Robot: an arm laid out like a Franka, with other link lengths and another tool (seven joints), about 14 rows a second.
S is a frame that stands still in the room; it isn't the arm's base.
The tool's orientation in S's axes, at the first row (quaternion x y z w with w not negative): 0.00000 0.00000 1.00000 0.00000
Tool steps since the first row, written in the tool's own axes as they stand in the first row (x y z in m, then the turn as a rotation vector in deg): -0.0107 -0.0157 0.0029 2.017 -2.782 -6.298; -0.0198 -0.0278 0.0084 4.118 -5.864 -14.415; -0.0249 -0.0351 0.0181 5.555 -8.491 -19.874; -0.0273 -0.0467 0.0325 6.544 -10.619 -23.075; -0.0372 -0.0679 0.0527 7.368 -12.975 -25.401; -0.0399 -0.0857 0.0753 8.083 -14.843 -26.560; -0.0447 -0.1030 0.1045 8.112 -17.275 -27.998; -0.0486 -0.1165 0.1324 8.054 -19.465 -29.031; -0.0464 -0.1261 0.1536 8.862 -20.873 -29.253; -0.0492 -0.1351 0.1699 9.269 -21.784 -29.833
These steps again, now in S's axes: 0.0107 0.0157 0.0029 -2.017 2.782 -6.298; 0.0198 0.0278 0.0084 -4.118 5.864 -14.415; 0.0249 0.0351 0.0181 -5.555 8.491 -19.874; 0.0273 0.0467 0.0325 -6.544 10.619 -23.075; 0.0372 0.0679 0.0527 -7.368 12.975 -25.401; 0.0399 0.0857 0.0753 -8.083 14.843 -26.560; 0.0447 0.1030 0.1045 -8.112 17.275 -27.998; 0.0486 0.1165 0.1324 -8.054 19.465 -29.031; 0.0464 0.1261 0.1536 -8.862 20.873 -29.253; 0.0492 0.1351 0.1699 -9.269 21.784 -29.833
